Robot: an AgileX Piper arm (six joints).
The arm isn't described. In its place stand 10 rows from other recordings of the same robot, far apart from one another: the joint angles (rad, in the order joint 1, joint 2, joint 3, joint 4, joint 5, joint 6), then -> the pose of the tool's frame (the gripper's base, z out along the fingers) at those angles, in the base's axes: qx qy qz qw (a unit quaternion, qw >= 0); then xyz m.
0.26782, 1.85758, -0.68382, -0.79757, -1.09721, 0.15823 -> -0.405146 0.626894 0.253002 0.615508 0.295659 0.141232 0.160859
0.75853, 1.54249, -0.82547, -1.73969, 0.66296, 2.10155 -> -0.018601 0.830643 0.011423 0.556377 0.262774 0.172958 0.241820
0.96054, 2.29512, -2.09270, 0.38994, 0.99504, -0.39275 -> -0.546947 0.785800 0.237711 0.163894 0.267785 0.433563 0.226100
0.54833, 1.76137, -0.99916, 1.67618, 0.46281, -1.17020 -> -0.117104 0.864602 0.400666 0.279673 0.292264 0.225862 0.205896
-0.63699, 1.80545, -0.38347, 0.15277, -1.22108, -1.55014 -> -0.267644 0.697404 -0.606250 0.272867 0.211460 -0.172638 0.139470
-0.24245, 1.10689, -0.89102, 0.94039, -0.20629, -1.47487 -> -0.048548 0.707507 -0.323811 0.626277 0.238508 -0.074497 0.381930
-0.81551, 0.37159, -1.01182, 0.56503, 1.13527, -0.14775 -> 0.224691 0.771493 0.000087 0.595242 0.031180 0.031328 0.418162
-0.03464, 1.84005, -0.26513, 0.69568, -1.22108, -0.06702 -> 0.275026 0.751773 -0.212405 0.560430 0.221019 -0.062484 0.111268
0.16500, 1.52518, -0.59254, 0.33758, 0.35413, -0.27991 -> -0.073196 0.976776 0.075743 0.186586 0.237826 0.050197 0.150207
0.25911, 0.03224, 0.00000, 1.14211, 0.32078, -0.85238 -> -0.094353 0.728330 0.278030 0.619138 0.046512 0.039327 0.199261
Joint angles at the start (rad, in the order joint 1, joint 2, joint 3, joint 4, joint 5, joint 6): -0.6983 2.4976 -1.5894 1.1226 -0.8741 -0.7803
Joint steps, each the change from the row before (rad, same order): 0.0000 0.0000 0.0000 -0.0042 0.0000 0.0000; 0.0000 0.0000 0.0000 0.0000 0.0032 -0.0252; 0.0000 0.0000 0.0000 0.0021 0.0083 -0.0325; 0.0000 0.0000 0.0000 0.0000 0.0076 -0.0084; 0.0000 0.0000 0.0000 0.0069 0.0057 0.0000; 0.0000 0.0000 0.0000 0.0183 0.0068 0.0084; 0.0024 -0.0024 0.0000 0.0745 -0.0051 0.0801; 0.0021 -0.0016 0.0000 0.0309 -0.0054 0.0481; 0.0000 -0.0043 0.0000 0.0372 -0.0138 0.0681; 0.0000 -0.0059 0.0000 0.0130 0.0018 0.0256
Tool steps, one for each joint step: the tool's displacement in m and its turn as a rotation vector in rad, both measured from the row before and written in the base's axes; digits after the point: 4 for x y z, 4 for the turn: 0.0002 0.0000 0.0002 -0.0022 0.0018 0.0031; 0.0002 0.0001 -0.0002 0.0005 0.0241 0.0081; 0.0003 0.0002 -0.0007 0.0049 0.0297 0.0116; 0.0004 0.0002 -0.0005 0.0052 0.0074 0.0068; -0.0001 0.0002 -0.0007 0.0081 -0.0036 -0.0015; -0.0006 0.0003 -0.0012 0.0156 -0.0168 -0.0115; -0.0032 0.0013 -0.0017 0.0384 -0.1102 -0.0787; -0.0011 0.0009 -0.0002 0.0127 -0.0594 -0.0390; -0.0025 0.0001 0.0013 0.0074 -0.0811 -0.0579; -0.0003 0.0000 0.0022 0.0042 -0.0349 -0.0166
